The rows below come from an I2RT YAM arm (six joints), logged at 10 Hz.
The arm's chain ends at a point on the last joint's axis. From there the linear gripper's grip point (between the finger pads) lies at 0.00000 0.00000 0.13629 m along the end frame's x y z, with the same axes.
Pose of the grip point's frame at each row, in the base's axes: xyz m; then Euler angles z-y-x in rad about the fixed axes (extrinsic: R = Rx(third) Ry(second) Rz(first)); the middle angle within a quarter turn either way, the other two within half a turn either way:
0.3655, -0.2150, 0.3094, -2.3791, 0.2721, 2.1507
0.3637, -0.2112, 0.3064, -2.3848, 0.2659, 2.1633
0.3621, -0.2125, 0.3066, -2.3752, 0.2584, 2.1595
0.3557, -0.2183, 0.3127, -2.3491, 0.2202, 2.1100
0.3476, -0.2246, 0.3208, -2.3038, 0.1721, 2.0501
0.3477, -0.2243, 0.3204, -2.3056, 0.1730, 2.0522
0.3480, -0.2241, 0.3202, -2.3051, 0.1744, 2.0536
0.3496, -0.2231, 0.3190, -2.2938, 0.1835, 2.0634
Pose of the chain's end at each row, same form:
0.3289, -0.1052, 0.3813, -2.3791, 0.2721, 2.1507
0.3279, -0.1021, 0.3798, -2.3848, 0.2659, 2.1633
0.3273, -0.1029, 0.3798, -2.3752, 0.2584, 2.1595
0.3259, -0.1042, 0.3810, -2.3491, 0.2202, 2.1100
0.3243, -0.1055, 0.3827, -2.3038, 0.1721, 2.0501
0.3242, -0.1053, 0.3826, -2.3056, 0.1730, 2.0522
0.3244, -0.1052, 0.3825, -2.3051, 0.1744, 2.0536
0.3247, -0.1050, 0.3824, -2.2938, 0.1835, 2.0634

